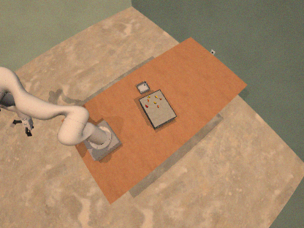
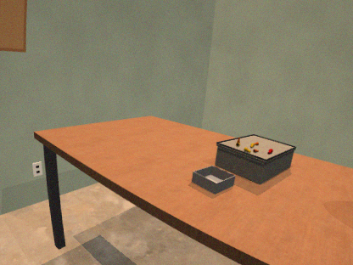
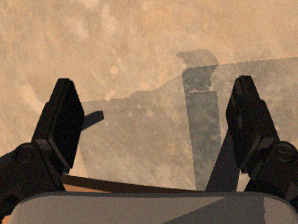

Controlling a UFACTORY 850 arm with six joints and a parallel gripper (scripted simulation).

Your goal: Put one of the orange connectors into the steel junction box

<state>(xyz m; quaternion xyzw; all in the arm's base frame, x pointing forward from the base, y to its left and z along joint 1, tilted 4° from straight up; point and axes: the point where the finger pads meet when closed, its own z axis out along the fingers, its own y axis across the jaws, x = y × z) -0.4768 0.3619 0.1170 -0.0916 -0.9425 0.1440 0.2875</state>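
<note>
My hand is 1020 mm short of the grey tool case, 430 mm to the left of it and 110 mm above it. Also, from my hand: red connector: 950 mm ahead, 360 mm to the right, 80 mm below.
</note>
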